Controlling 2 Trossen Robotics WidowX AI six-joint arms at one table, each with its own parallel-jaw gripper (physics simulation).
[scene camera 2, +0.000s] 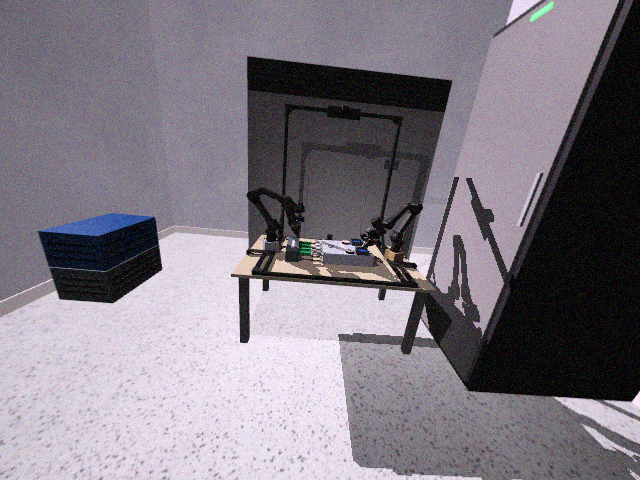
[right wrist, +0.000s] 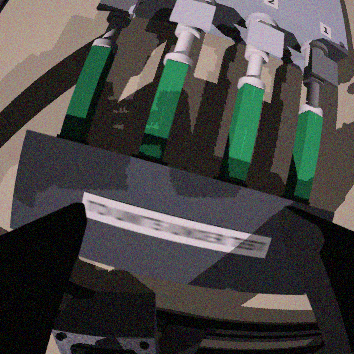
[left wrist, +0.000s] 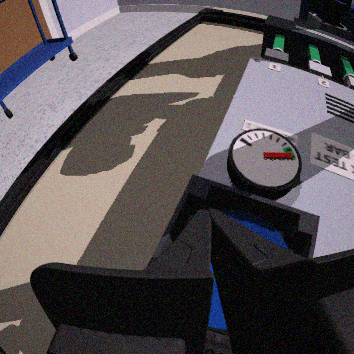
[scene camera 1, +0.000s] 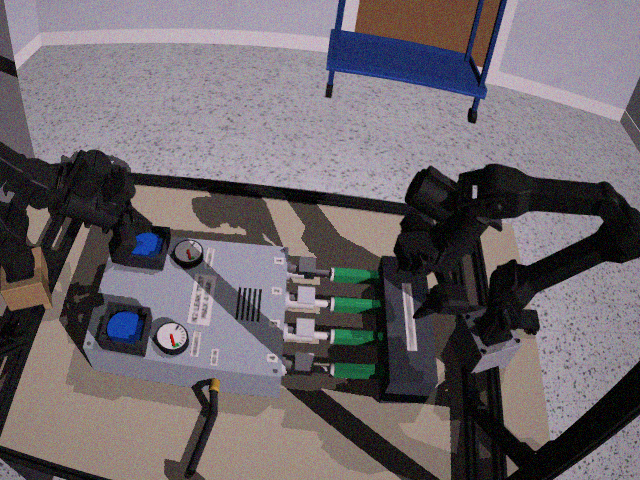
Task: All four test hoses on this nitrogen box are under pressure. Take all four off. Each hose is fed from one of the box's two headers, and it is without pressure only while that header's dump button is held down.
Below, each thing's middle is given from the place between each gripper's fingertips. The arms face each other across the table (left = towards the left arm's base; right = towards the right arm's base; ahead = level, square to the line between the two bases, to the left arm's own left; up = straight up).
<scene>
I see my left gripper 48 cm to the left of the dark block (left wrist: 297,35), 10 cm past it and 9 cm above it.
I see my right gripper 110 mm above the dark block, 20 mm to the left of it and 10 mm short of it.
</scene>
